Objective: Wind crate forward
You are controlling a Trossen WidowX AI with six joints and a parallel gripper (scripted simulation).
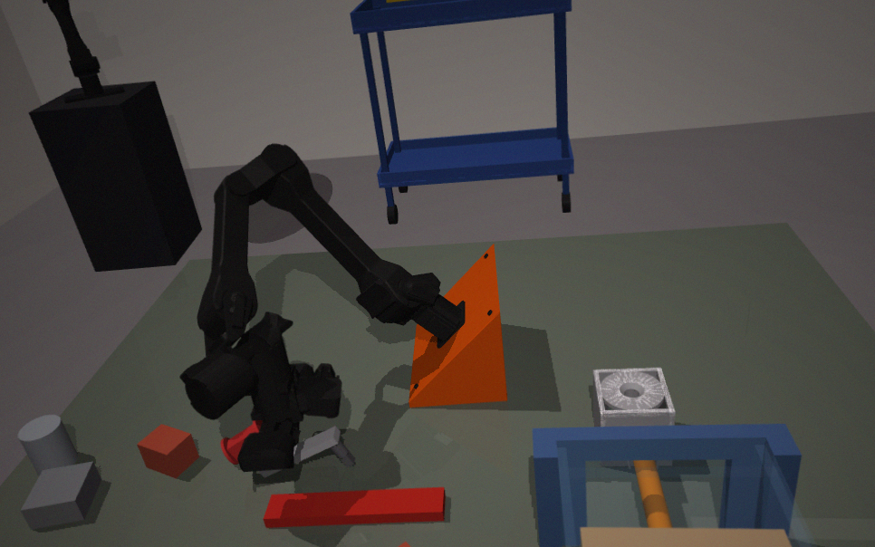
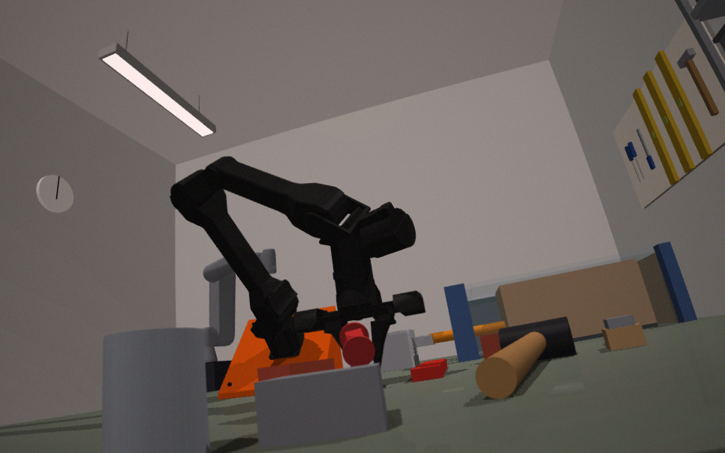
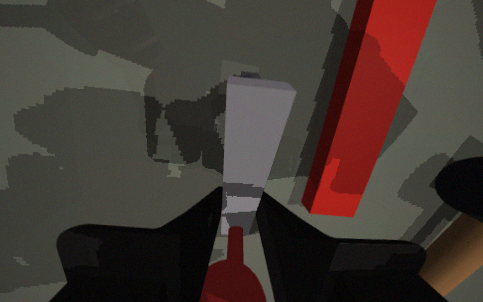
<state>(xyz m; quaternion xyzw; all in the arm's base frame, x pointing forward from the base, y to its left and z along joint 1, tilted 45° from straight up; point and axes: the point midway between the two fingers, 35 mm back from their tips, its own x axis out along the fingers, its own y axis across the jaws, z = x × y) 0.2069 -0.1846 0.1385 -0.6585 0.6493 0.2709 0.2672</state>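
My gripper tip is 5 cm to the left of the red knob and 3 cm below it. Also, from my gripper tip: grey crank arm: 2 cm above; red bar: 10 cm to the left, 8 cm ahead, 1 cm below; grey block: 31 cm to the right, 3 cm ahead.
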